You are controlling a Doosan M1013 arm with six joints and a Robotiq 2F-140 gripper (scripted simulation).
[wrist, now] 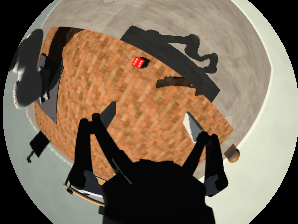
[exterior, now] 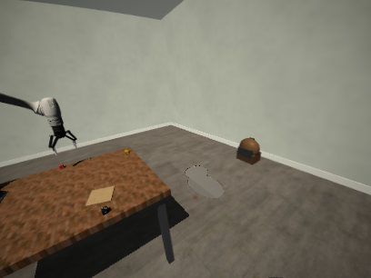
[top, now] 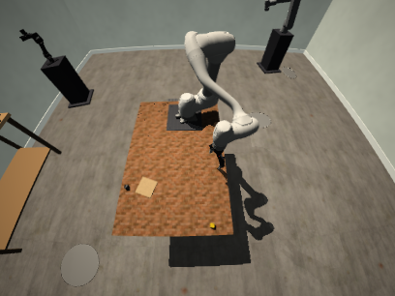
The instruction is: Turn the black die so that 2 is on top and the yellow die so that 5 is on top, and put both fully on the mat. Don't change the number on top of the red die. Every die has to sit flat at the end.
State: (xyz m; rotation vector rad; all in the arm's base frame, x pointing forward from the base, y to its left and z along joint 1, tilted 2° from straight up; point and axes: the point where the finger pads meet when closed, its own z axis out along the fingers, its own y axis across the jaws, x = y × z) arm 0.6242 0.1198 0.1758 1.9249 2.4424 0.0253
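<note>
My gripper is now 30 mm short of the black die, 750 mm to the left of it and 150 mm above it. Round my hand: yellow die (450 mm ahead, 120 mm to the right, 150 mm below); tan mat (60 mm ahead, 580 mm to the right, 160 mm below); red die (70 mm behind, 80 mm to the left, 150 mm below).
</note>
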